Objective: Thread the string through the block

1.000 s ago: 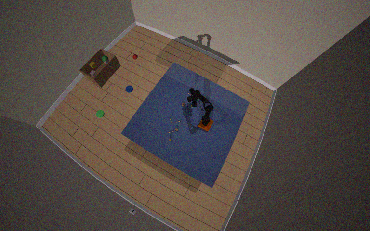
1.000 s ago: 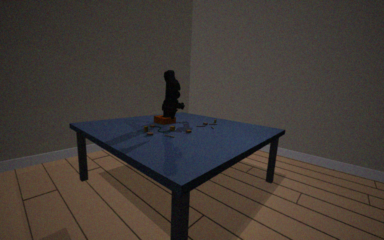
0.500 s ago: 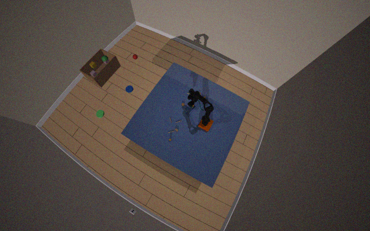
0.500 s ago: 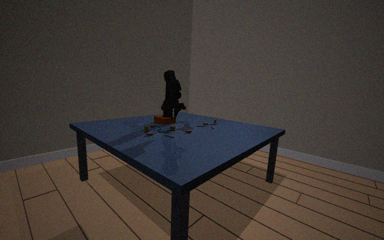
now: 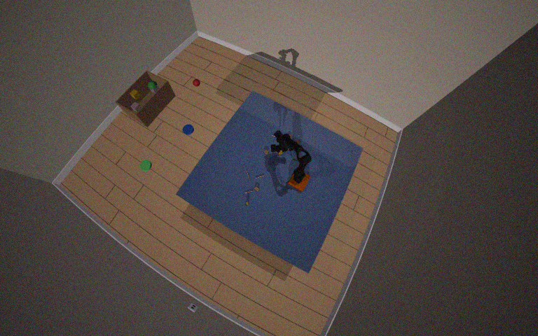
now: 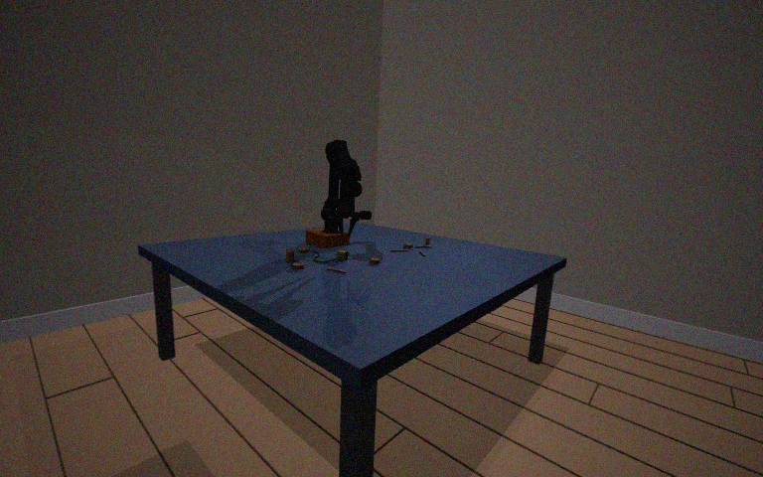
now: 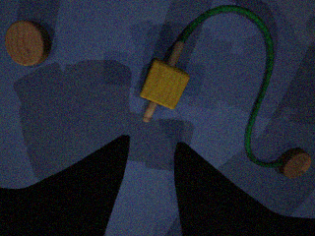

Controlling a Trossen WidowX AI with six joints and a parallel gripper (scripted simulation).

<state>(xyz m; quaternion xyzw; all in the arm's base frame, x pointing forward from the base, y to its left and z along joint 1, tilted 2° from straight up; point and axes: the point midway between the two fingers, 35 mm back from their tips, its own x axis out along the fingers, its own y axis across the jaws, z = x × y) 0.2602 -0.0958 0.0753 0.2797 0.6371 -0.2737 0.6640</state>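
My gripper tip is now 70 mm above the yellow wooden block, 20 mm to the left of it and 10 mm short of it. Round my gripper tip: thin wooden stick 70 mm below, 30 mm to the right, 20 mm ahead; then yellow cylinder 210 mm to the right, 70 mm below, 50 mm behind.
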